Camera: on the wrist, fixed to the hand. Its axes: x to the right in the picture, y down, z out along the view.
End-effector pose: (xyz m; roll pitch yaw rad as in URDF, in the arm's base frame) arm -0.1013 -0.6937 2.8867 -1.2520 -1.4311 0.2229
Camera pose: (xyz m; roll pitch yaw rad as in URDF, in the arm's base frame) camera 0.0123 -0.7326 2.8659 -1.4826 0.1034 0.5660
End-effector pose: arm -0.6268 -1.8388 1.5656 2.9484 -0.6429 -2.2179
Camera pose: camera -0.6332 -1.7479 1.6466 -2.4536 -0.1534 2.4142
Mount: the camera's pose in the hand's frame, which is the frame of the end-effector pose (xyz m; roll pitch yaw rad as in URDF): -0.0064 0.0791 -0.0925 0.0420 -0.0225 1.5426
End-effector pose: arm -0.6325 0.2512 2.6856 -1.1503 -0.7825 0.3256
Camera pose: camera -0.5467 0.2251 2.6031 -1.1313 0.6695 0.9037
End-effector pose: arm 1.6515 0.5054 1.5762 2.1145 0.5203 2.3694
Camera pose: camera 1.5876 0.5142 1.6796 2.3446 -0.8009 1.4900
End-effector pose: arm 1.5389 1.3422 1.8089 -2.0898 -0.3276 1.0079
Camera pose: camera 1.6407 1.2795 1.7853 -2.4471 0.9668 0.0135
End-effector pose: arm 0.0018 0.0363 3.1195 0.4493 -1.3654 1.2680
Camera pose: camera -0.0907 0.1140 3.1032 -1.3454 -0.1205 -2.9863
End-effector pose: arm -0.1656 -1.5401 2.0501 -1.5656 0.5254 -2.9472
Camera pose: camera -0.1388 -1.4410 1.9845 1.5620 1.0729 0.1364
